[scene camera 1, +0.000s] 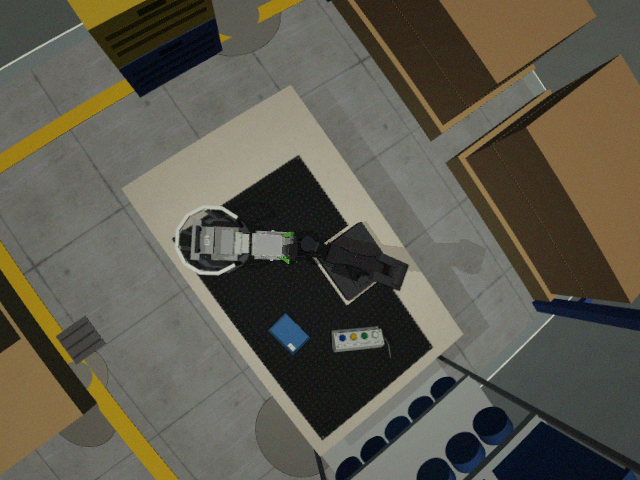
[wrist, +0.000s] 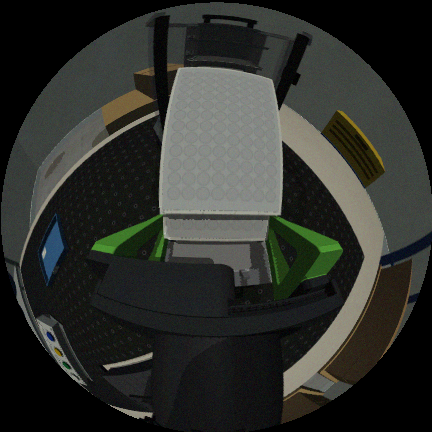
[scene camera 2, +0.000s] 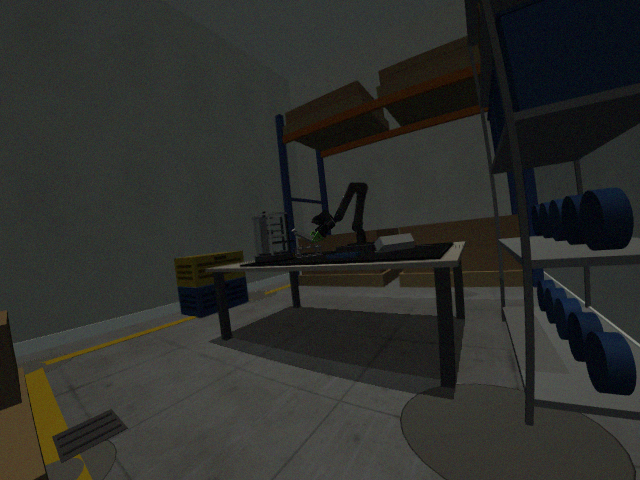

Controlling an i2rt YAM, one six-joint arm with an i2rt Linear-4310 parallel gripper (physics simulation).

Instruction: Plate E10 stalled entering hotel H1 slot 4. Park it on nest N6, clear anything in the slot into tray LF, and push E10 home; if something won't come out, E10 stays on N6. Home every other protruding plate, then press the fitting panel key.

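Places are measured from the arm's base along level axes (x left, y back, z up), in centimetres.
Pixels of known places: gripper, fingertip midpoint: point(scene camera 1: 278, 246) point(wrist: 216, 217) point(scene camera 2: 310, 242); arm's base, origin of the base link: point(scene camera 2: 361, 244).
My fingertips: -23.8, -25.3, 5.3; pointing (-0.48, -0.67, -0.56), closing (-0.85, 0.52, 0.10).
For each thing: its top centre in the pictures, then the offset to it from my fingertips, as dx, dy, dz. Level surfaces: height alone.
- grey nest, middle of its top: point(wrist: 218, 205) point(scene camera 1: 274, 245) point(scene camera 2: 307, 244) -1.2, -1.4, -1.5
- Hotel H1, middle of its top: point(scene camera 1: 209, 238) point(scene camera 2: 270, 212) -12.7, -20.2, +21.8
- key panel, middle of its top: point(scene camera 1: 360, 342) point(scene camera 2: 393, 235) +53.6, +10.9, -0.7
- flat blue item, middle of its top: point(wrist: 47, 250) point(scene camera 1: 289, 334) point(scene camera 2: 343, 253) +36.0, -14.1, -7.3
- black mat, its level: dz -9.0
My gripper point(scene camera 1: 286, 248) point(scene camera 2: 315, 236) point(wrist: 216, 217) is shut on a white plate point(scene camera 1: 267, 244) point(wrist: 222, 145), with green fingers at its sides. The plate's label is not readable. In scene view 2 it looks tilted, far end higher. A second pale well-patterned strip point(wrist: 216, 228) shows beneath its near edge, above a grey nest point(wrist: 217, 252); its label is hidden. Hotel H1 point(scene camera 1: 222, 242) point(scene camera 2: 258, 237) point(wrist: 161, 65) stands beyond the plate; slot 4 and other plates' positions cannot be told. The key panel point(scene camera 1: 356, 347) point(wrist: 47, 325) has blue, yellow, green and white keys.
A flat blue item point(scene camera 1: 288, 333) point(wrist: 54, 250) with a white label lies on the black mat point(scene camera 1: 268, 289); whether it is tray LF cannot be told. The arm base's dark plate point(scene camera 1: 354, 242) is behind the gripper. A shelf with blue bins point(scene camera 1: 467, 450) stands beyond the table.
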